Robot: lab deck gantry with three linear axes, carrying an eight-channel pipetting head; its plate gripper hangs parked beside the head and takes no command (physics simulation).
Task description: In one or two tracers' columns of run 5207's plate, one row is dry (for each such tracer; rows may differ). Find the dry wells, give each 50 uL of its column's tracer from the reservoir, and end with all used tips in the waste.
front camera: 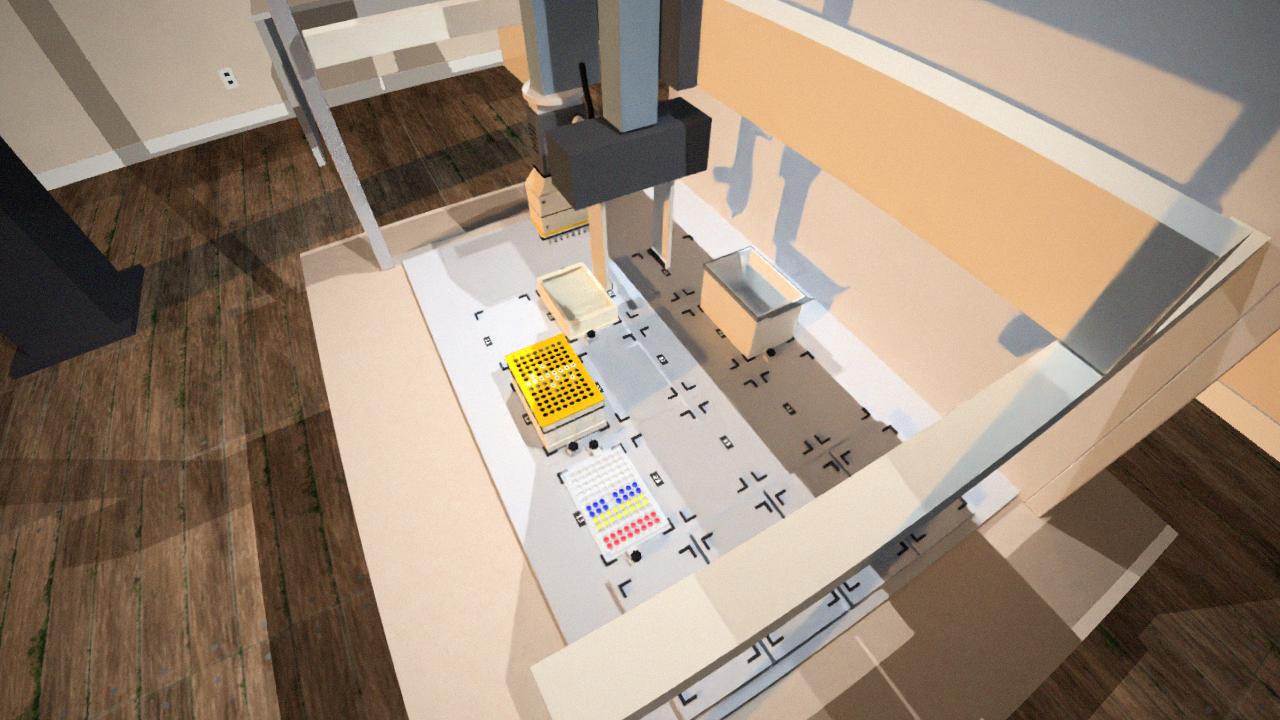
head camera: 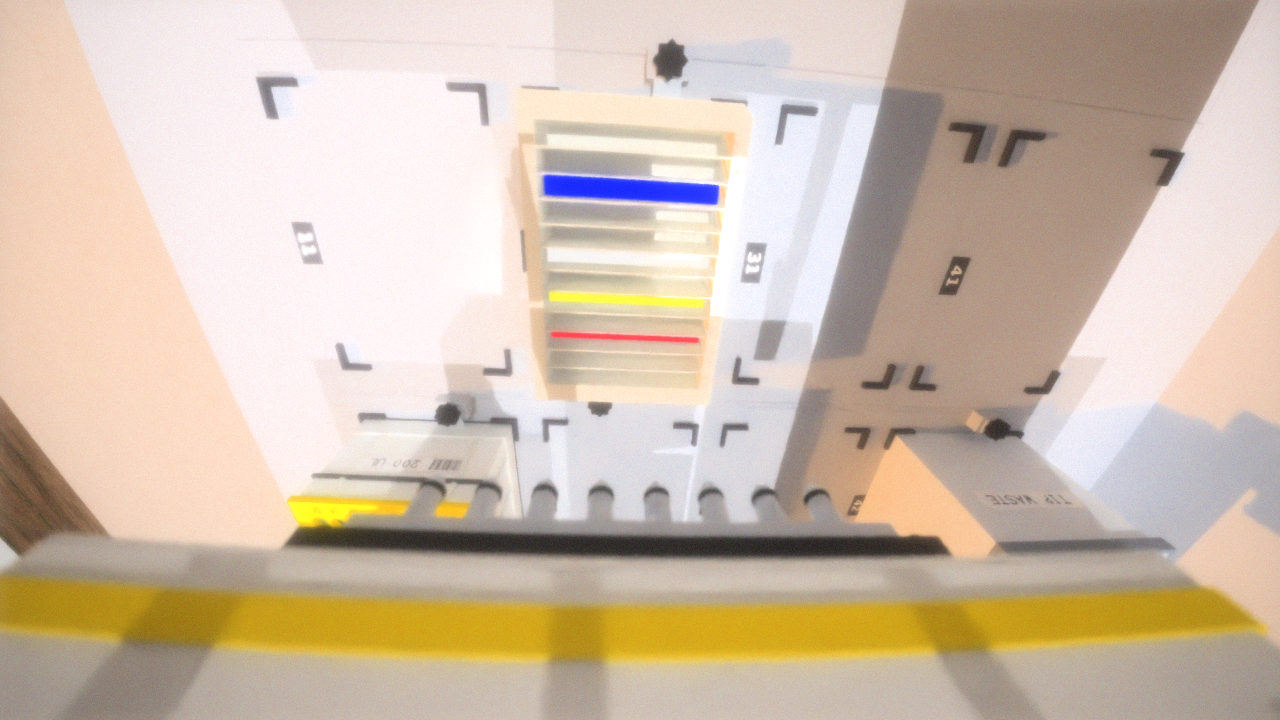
Note:
I see a blue strip (head camera: 554, 185).

